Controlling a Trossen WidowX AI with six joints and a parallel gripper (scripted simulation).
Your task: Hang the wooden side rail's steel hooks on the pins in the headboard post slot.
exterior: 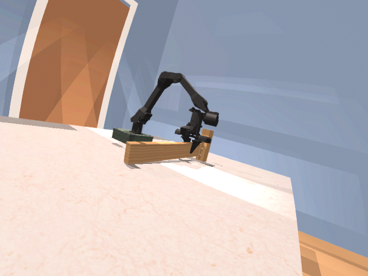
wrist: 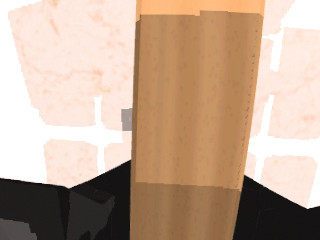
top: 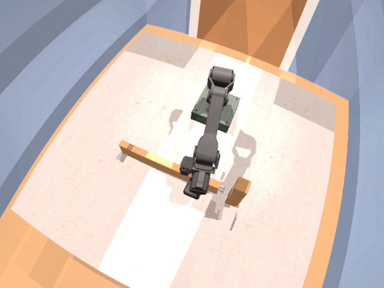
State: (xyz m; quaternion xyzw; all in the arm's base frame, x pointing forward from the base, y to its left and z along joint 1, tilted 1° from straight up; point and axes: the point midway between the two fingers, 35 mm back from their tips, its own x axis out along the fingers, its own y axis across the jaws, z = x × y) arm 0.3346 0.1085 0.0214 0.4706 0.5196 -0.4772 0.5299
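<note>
Right now the headboard post is 2 cm behind my gripper tip, 15 cm to the left of it and 4 cm above it.
</note>
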